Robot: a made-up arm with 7 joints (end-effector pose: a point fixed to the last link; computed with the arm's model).
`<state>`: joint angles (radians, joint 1 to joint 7).
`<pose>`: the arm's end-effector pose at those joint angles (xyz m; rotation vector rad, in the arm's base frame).
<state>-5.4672 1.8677 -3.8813 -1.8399 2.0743 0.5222 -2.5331</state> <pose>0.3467 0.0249 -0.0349 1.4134 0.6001 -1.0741</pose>
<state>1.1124 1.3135 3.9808 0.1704 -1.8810 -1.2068 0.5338</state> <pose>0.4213 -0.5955 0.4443 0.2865 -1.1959 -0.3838</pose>
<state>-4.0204 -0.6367 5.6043 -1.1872 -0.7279 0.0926 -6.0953</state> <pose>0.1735 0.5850 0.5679 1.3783 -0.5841 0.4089</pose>
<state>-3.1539 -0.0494 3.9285 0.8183 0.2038 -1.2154 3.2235</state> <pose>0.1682 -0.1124 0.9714 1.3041 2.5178 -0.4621</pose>
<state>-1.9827 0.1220 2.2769 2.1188 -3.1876 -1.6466 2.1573</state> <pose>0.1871 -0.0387 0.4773 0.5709 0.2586 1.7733</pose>
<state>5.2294 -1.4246 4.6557 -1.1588 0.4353 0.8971 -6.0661</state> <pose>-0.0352 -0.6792 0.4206 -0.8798 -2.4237 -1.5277</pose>
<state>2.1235 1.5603 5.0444 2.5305 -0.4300 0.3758 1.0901</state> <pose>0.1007 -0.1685 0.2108 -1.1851 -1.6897 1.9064</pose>
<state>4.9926 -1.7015 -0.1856 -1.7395 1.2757 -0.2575 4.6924</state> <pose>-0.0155 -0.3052 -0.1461 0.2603 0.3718 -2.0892</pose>
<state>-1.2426 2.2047 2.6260 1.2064 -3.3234 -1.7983 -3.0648</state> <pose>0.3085 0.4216 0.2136 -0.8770 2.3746 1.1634</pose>
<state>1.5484 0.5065 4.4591 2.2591 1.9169 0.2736 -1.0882</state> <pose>0.2935 -0.0458 0.4509 1.3330 -0.0919 -2.1585</pose>
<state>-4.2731 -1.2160 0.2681 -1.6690 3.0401 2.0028 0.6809</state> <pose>0.1929 0.3265 0.1505 -1.8471 -0.4218 -1.2845</pose>
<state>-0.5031 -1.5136 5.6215 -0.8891 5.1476 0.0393 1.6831</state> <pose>-0.4979 -0.5044 0.0774 -0.9155 -0.7377 -2.1232</pose>
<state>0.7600 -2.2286 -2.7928 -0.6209 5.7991 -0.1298 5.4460</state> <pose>-0.5701 0.4403 0.0035 -0.4077 1.7397 -1.2236</pose>
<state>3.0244 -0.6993 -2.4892 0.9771 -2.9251 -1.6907 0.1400</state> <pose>0.5037 -0.1313 0.5238 -0.5657 0.2765 -0.2995</pose>
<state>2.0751 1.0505 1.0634 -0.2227 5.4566 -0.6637 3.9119</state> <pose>-0.2390 -0.5739 0.7465 -2.7310 -0.3825 0.1153</pose>
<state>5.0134 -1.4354 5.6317 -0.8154 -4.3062 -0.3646 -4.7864</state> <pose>-0.0609 -0.7320 0.1409 -0.7384 0.7263 1.0772</pose>
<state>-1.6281 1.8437 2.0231 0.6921 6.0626 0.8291 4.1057</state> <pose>0.2252 0.6767 0.2100 -2.2563 -0.7538 1.8122</pose>
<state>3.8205 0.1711 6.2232 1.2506 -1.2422 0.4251 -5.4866</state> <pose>-0.3713 0.2531 0.7305 -0.1638 1.5928 -0.5017</pose>
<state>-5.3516 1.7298 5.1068 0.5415 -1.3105 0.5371 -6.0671</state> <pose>0.5833 -0.4636 0.1078 -0.7129 -1.5689 0.4214</pose>
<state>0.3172 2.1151 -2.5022 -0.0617 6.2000 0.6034 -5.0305</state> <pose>0.6608 -0.2025 -0.1249 -1.2856 -1.0519 1.3233</pose>
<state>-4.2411 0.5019 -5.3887 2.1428 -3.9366 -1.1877 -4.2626</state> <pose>-0.2701 -0.1548 0.3461 0.0392 -0.5054 -1.3924</pose>
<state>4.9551 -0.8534 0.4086 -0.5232 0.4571 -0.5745 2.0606</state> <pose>-0.2497 -0.6367 0.5926 -0.6919 1.2004 0.3421</pose>
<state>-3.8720 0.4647 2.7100 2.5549 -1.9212 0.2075 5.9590</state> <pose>0.0254 0.1669 0.4508 0.1568 -1.2885 1.9842</pose>
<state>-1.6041 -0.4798 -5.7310 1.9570 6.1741 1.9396 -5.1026</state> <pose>0.1211 0.0501 0.5681 -0.3287 0.3716 -0.7769</pose>
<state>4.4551 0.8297 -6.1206 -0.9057 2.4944 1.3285 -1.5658</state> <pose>-0.0265 0.2101 0.8722 -1.6529 -0.8062 0.4361</pose>
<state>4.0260 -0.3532 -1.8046 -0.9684 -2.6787 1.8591 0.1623</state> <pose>0.3045 0.0646 0.7597 0.4398 0.0781 -2.2979</pose>
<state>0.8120 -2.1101 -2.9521 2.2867 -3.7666 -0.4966 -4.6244</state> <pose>0.0240 0.0118 -0.0265 -1.2824 1.8276 2.1089</pose>
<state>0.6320 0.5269 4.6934 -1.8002 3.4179 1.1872 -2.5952</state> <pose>-0.0817 -0.3287 0.5029 -0.3042 0.8190 -1.4189</pose>
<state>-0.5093 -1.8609 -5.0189 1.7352 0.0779 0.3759 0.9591</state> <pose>-0.1164 -0.4875 0.2722 -2.1691 -0.0628 1.2038</pose>
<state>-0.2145 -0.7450 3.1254 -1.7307 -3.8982 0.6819 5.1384</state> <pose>0.0332 0.0564 0.7477 -0.6593 -1.7467 1.5401</pose>
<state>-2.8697 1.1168 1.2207 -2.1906 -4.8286 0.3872 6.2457</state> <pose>-0.1832 -0.2275 0.4959 -1.2502 -1.4702 -0.3529</pose>
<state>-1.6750 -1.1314 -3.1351 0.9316 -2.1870 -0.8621 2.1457</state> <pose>0.0090 -0.6785 0.2461 -0.0067 0.8609 1.1770</pose>
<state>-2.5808 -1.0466 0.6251 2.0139 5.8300 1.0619 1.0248</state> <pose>0.1333 0.0970 0.5819 0.2744 1.3509 -0.1730</pose>
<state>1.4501 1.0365 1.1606 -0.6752 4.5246 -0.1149 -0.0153</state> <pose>0.2688 -0.5364 0.7409 -2.5578 0.6624 1.0239</pose>
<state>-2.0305 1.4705 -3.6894 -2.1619 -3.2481 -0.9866 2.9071</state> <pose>-0.2897 0.2116 0.0207 0.6903 0.2607 1.5662</pose>
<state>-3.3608 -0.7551 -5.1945 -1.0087 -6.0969 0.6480 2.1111</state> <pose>0.6027 -0.1025 0.6514 -2.6696 0.1106 1.5549</pose>
